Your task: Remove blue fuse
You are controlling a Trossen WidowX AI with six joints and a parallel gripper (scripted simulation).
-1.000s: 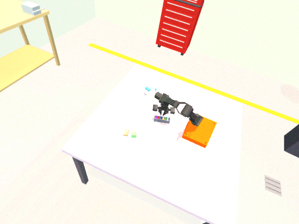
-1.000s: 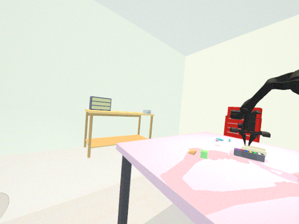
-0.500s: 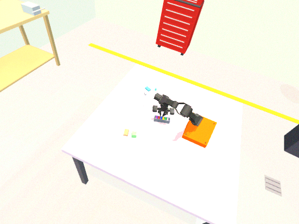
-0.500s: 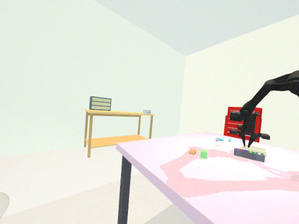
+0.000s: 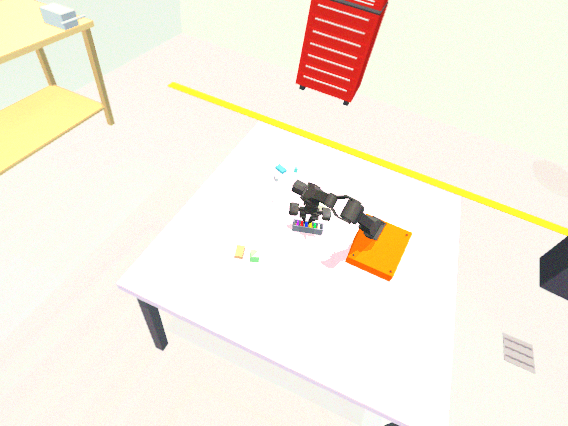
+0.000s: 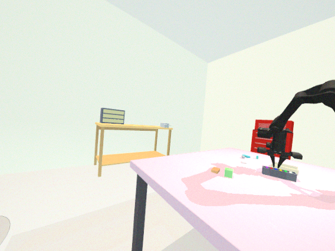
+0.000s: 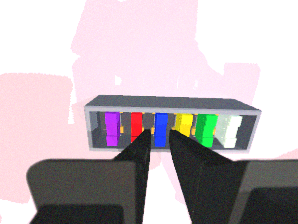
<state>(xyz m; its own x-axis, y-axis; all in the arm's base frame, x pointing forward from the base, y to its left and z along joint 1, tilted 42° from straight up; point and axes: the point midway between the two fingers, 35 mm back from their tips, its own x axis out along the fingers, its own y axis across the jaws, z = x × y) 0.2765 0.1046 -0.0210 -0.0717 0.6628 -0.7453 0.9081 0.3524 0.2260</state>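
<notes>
Now: gripper tip 2 cm above the blue fuse. Also, from my gripper tip: red fuse 2 cm below, 2 cm ahead, 1 cm to the left; then yellow fuse 2 cm below, 2 cm behind, 1 cm to the right; then tray 21 cm to the right, 4 cm below, 1 cm ahead.
</notes>
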